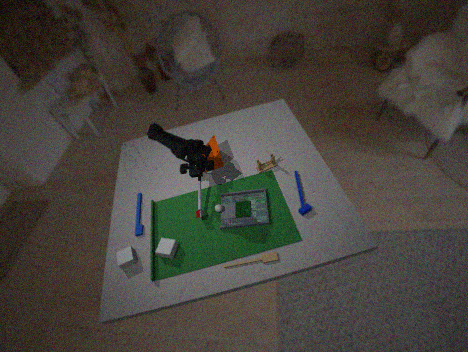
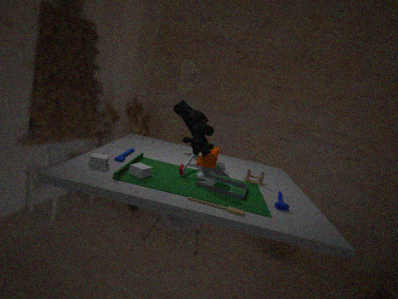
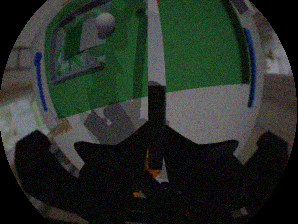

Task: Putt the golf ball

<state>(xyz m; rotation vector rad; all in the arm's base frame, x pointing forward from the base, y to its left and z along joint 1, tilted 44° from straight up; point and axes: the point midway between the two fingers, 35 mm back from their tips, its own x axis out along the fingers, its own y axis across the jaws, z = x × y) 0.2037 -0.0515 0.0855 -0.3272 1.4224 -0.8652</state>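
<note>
My gripper tip is now 11 cm short of the red putter and 3 cm to the left of it. The rest, counted from my gripper tip: small wooden frame (39 cm to the left, 4 cm below, 4 cm ahead); then green mat (27 cm ahead, 7 cm below, 1 cm to the left); then white golf ball (22 cm ahead, 5 cm below, 4 cm to the left).
</note>
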